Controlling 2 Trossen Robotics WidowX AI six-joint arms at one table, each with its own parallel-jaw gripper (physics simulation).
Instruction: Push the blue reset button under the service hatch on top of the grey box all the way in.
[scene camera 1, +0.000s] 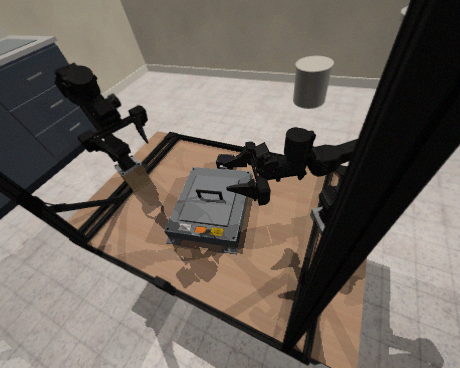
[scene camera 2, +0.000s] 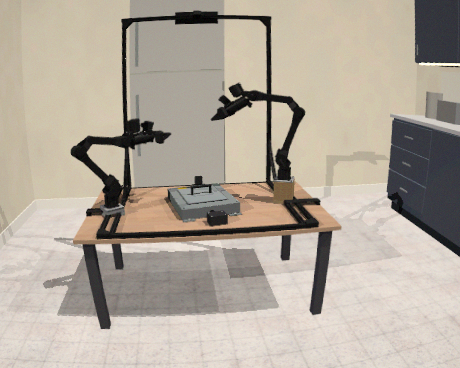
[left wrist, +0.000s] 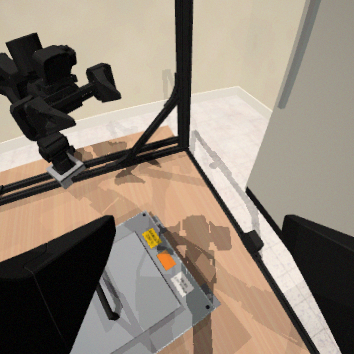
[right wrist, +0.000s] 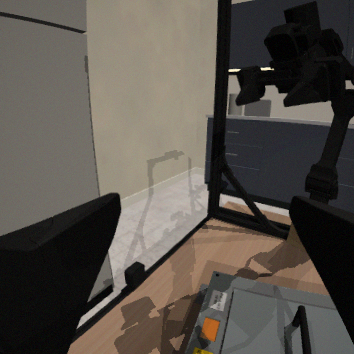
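Note:
The grey box lies on the table. Its service hatch lies flat on top, closed, with an upright black handle. The blue reset button does not show in any view. My left gripper is open and empty, high above the table. My right gripper is open and empty, above the box's level.
White, orange and yellow labels lie along one edge of the box top. The wooden table is edged by a black frame, with tall posts. A small black block sits on the frame.

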